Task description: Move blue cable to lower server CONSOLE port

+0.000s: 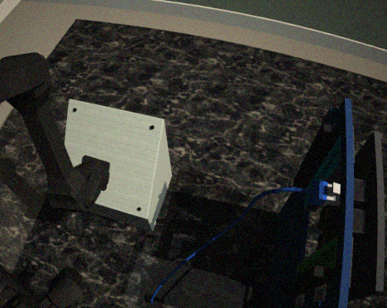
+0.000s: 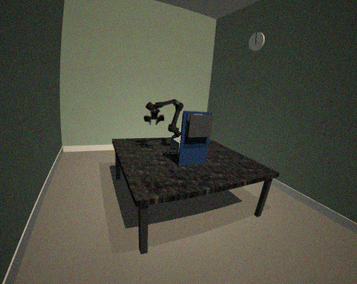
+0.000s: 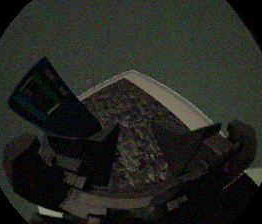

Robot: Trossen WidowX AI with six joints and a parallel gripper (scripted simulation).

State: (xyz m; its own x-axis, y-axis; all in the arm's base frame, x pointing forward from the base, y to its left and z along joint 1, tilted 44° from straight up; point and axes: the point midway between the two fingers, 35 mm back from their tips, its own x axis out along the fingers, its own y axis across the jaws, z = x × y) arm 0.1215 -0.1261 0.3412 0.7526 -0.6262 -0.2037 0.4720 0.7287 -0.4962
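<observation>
Now: the blue plug 310 mm to the left of my gripper tip, 290 mm ahead of it and 110 mm above it.
</observation>
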